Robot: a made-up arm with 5 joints.
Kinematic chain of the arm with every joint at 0, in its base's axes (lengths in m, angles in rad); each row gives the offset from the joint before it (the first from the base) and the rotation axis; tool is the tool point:
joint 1: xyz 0 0 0.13 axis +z
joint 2: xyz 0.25 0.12 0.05 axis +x
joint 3: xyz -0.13 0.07 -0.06 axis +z
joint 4: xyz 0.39 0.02 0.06 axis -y
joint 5: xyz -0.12 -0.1 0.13 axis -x
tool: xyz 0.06 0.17 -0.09
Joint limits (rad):
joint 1: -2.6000..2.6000
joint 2: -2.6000..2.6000
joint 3: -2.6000..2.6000
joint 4: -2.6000..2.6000
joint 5: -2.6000..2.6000
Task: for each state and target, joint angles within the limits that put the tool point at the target. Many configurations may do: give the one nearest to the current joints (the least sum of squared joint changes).
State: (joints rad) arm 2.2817 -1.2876 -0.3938 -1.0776 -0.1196
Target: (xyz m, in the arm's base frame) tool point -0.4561 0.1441 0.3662
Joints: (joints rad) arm 2.5211 -1.3067 -0.8556 -1.0654 -0.0445
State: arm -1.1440 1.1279 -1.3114 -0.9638 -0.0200
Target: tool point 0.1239 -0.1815 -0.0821
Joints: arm -0.9576 1.3184 -1.4893 -0.9134 0.1849
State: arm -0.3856 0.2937 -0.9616 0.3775 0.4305
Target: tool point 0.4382 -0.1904 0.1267
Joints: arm -0.6617 0.3256 -0.3656 0.5944 0.4077
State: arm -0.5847 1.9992 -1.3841 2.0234 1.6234
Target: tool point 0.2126 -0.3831 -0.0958
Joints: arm -1.0816 1.1543 -0.6434 2.2452 1.2055
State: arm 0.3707 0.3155 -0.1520 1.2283 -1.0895
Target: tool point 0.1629 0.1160 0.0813
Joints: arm 0.0419 -0.0079 -0.4994 1.6939 -1.8882
